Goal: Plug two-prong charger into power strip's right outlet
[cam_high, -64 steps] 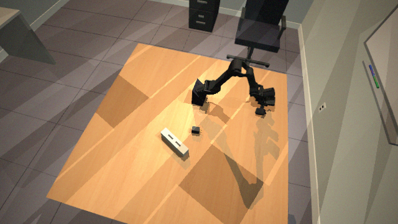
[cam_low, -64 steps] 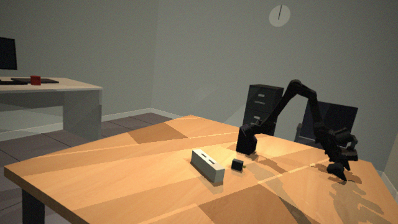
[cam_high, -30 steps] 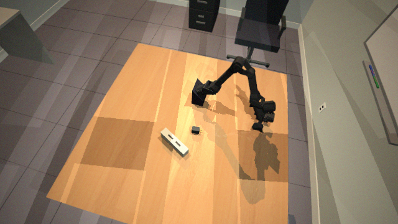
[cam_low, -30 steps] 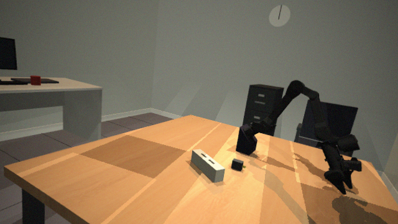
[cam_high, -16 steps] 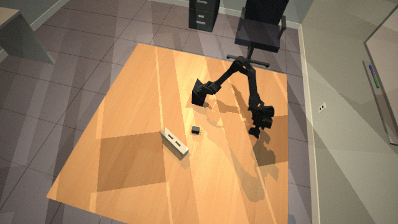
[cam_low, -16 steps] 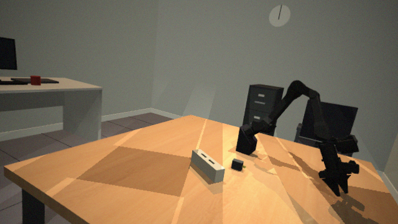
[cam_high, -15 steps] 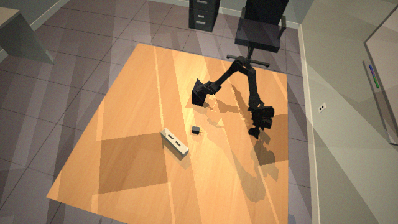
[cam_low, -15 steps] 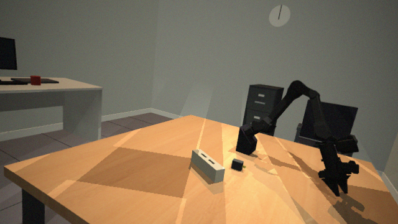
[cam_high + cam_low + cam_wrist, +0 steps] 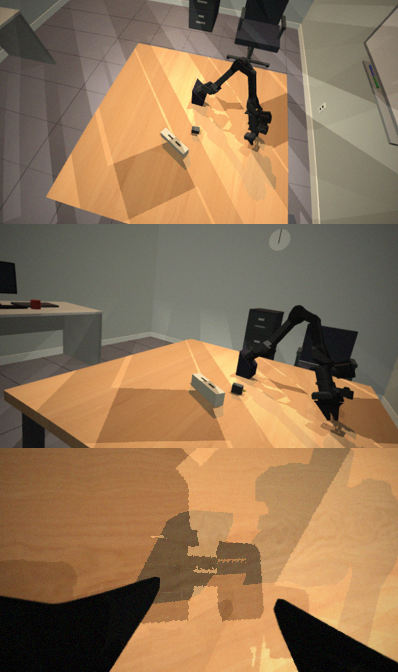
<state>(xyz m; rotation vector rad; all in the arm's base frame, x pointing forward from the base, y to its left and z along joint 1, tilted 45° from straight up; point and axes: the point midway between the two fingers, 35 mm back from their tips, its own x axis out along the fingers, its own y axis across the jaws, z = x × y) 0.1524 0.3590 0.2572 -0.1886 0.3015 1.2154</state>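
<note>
Now: gripper tip 360 mm to the left of the black two-prong charger and 70 mm short of it.
</note>
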